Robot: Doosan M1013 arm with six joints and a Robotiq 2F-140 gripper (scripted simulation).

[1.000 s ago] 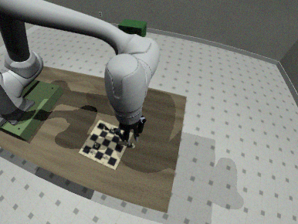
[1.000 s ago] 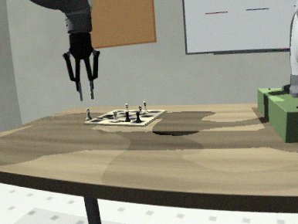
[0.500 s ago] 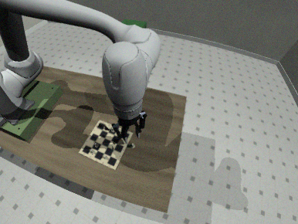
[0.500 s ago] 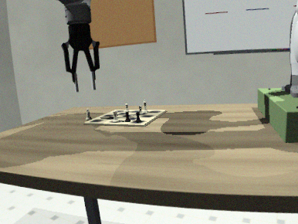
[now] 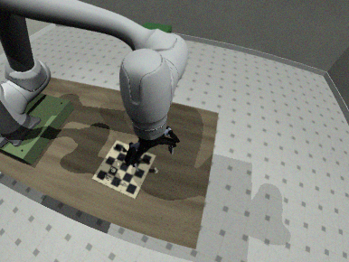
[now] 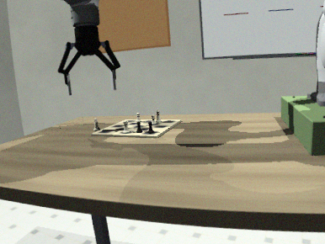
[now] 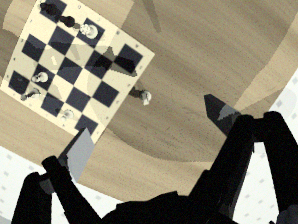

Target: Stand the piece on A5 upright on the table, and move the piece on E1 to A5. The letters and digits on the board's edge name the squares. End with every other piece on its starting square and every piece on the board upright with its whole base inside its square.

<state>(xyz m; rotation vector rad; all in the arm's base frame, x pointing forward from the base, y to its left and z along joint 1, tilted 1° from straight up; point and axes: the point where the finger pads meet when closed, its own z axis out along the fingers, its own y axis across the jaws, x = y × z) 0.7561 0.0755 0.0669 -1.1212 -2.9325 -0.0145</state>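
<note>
My hand is 14 cm past the small chessboard, 3 cm to the left of it and 13 cm above it.
</note>
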